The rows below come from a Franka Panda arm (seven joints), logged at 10 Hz.
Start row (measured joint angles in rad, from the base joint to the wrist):
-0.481, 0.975, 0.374, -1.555, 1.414, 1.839, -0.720
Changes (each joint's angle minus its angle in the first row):
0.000, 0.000, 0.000, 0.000, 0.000, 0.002, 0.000
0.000, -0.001, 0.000, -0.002, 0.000, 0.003, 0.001
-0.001, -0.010, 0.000, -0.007, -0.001, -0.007, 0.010
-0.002, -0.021, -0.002, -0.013, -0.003, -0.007, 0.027
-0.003, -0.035, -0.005, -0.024, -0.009, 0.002, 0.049
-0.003, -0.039, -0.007, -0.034, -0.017, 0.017, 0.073
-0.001, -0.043, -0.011, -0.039, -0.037, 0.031, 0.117
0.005, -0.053, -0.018, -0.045, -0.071, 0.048, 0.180
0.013, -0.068, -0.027, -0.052, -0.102, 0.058, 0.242
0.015, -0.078, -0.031, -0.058, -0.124, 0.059, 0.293
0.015, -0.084, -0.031, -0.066, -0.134, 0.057, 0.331
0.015, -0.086, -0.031, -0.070, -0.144, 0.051, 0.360
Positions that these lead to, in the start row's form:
-0.481, 0.975, 0.374, -1.555, 1.414, 1.841, -0.720
-0.481, 0.974, 0.374, -1.557, 1.414, 1.842, -0.719
-0.482, 0.965, 0.374, -1.562, 1.413, 1.832, -0.710
-0.483, 0.954, 0.372, -1.568, 1.411, 1.832, -0.693
-0.484, 0.940, 0.369, -1.579, 1.405, 1.841, -0.671
-0.484, 0.936, 0.367, -1.589, 1.397, 1.856, -0.647
-0.482, 0.932, 0.363, -1.594, 1.377, 1.870, -0.603
-0.476, 0.922, 0.356, -1.600, 1.343, 1.887, -0.540
-0.468, 0.907, 0.347, -1.607, 1.312, 1.897, -0.478
-0.466, 0.897, 0.343, -1.613, 1.290, 1.898, -0.427
-0.466, 0.891, 0.343, -1.621, 1.280, 1.896, -0.389
-0.466, 0.889, 0.343, -1.625, 1.270, 1.890, -0.360

